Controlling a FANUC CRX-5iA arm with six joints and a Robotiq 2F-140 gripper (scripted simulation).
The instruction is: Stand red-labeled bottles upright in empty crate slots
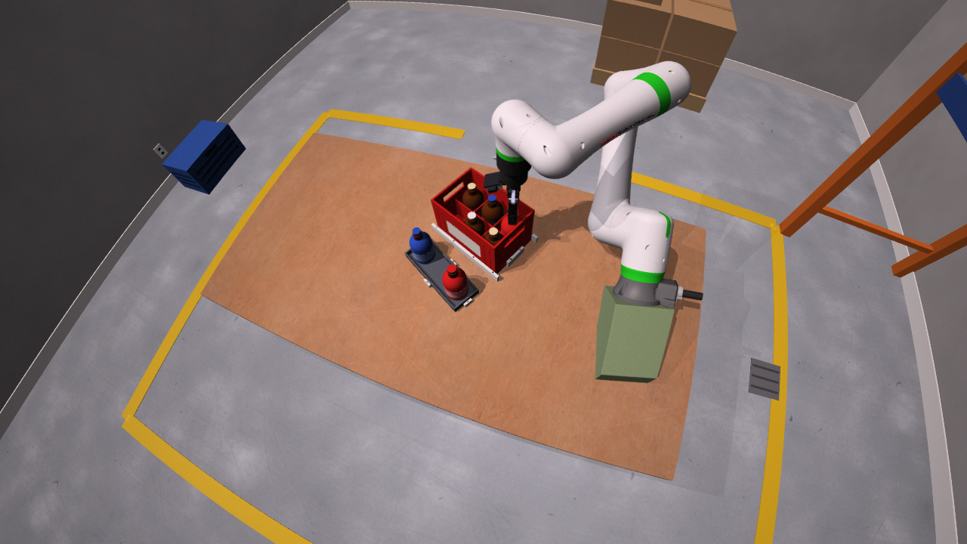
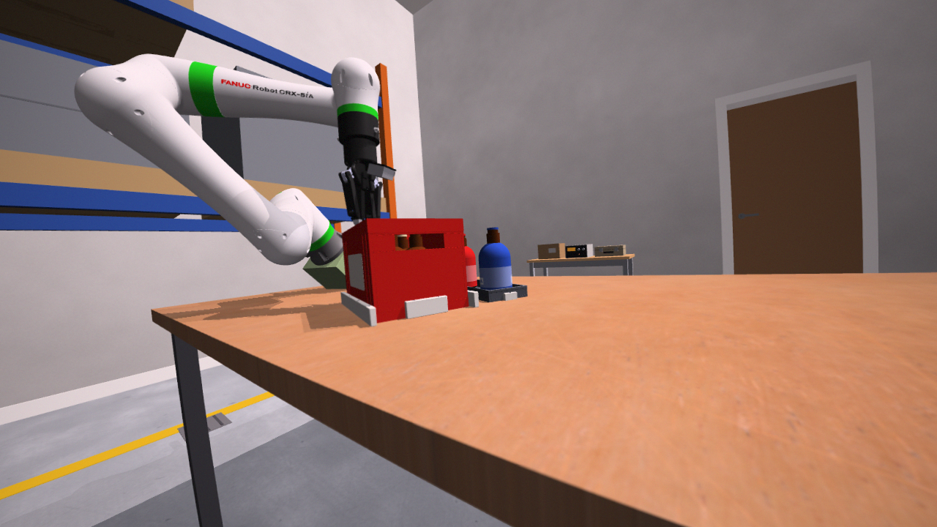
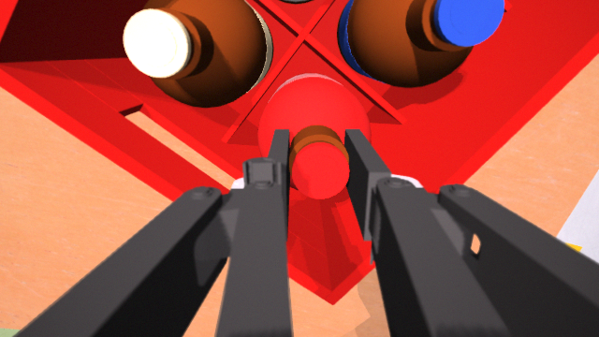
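Right now the red crate is 10 cm ahead of my hand and 8 cm below it. Round my hand: grey tray 19 cm ahead, 19 cm to the left, 15 cm below; blue-labeled bottle 27 cm ahead, 14 cm to the left, 8 cm below.
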